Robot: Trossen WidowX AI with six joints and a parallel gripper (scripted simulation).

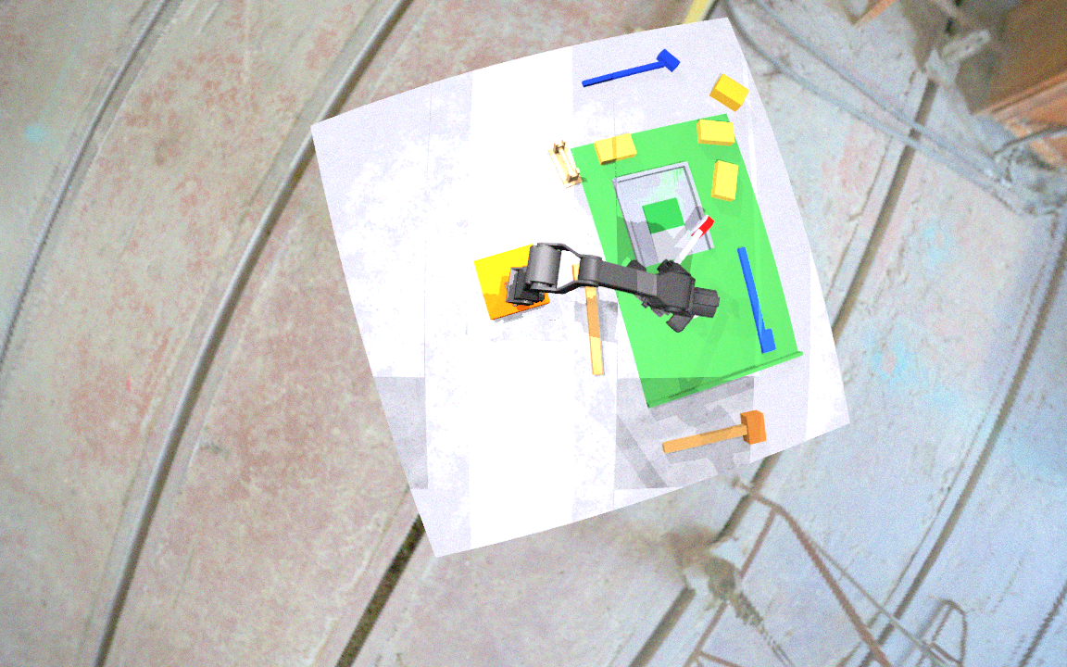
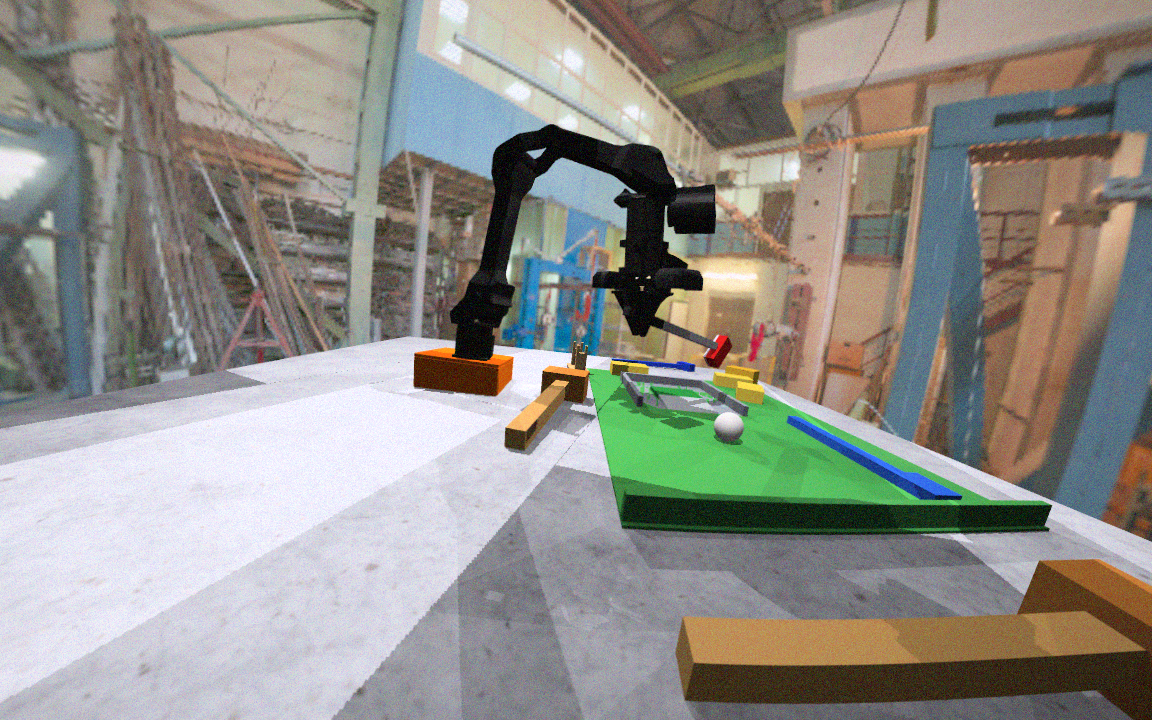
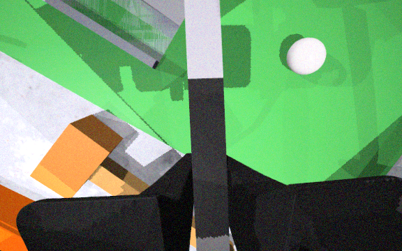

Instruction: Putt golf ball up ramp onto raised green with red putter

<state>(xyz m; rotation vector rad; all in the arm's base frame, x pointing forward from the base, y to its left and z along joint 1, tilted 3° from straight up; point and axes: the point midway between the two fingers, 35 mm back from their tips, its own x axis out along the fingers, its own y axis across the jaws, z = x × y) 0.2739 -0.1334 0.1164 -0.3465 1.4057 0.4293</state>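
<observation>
Now: the red putter 100 mm ahead of my gripper tip, 60 mm to the left of it and 10 mm above it. From my gripper tip the other things lie so: white golf ball (130 mm ahead, 110 mm below, 80 mm to the right); then blue putter (610 mm to the left, 250 mm ahead, 120 mm below); then green mat (200 mm ahead, 140 mm below, 60 mm to the left).
</observation>
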